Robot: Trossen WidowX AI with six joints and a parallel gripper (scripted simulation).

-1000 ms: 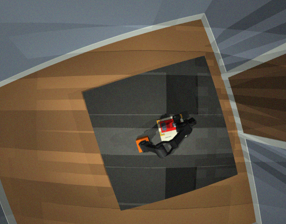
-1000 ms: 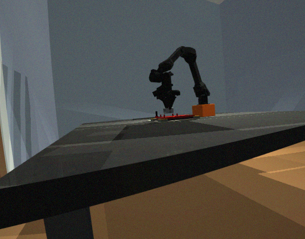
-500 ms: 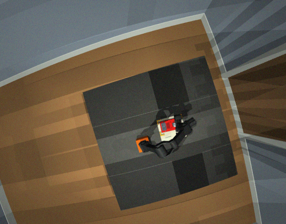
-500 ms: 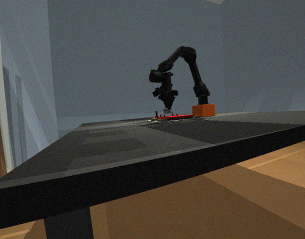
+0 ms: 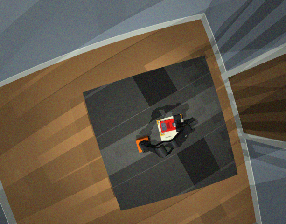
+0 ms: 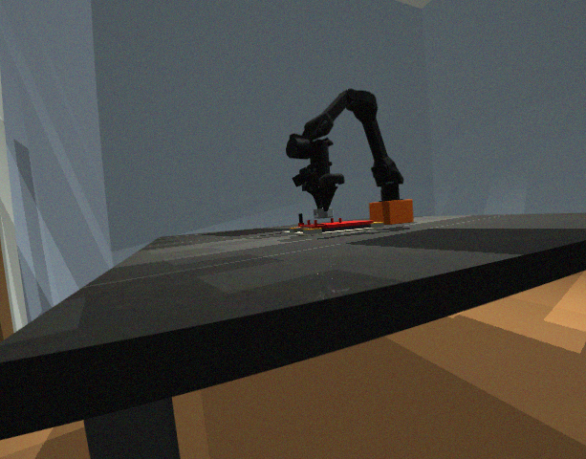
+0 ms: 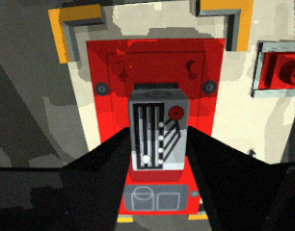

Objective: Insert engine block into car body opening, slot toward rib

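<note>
Now: the engine block 1 cm below my gripper tip.
</note>
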